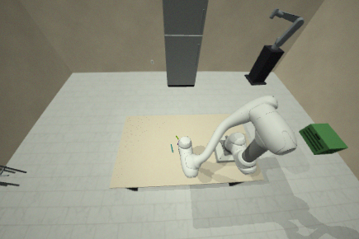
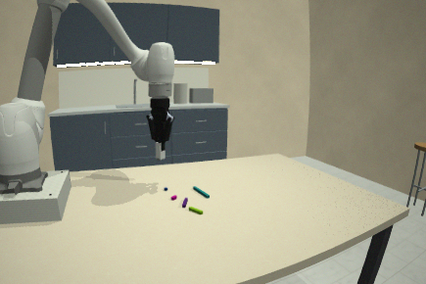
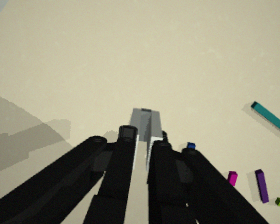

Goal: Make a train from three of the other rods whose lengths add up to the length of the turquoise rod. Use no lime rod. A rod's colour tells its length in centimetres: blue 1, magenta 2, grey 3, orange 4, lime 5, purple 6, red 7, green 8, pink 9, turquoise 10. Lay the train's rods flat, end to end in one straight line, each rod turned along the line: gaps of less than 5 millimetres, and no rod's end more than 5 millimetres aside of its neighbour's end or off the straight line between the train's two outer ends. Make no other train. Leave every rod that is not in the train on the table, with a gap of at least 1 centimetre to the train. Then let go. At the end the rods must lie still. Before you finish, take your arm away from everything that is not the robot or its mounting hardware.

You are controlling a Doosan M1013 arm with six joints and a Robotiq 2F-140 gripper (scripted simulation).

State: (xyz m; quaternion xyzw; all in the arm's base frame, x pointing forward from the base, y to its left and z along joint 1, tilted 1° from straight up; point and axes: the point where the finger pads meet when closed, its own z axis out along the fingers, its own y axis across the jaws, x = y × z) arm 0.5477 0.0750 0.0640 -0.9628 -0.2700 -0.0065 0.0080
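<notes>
My hand is 3 cm above the grey rod. The rest, counted from my hand: turquoise rod (17 cm to the right, 13 cm below, 10 cm ahead); small blue rod (13 cm below, 9 cm to the right, 1 cm behind); magenta rod (18 cm to the right, 13 cm below, 1 cm behind).
</notes>
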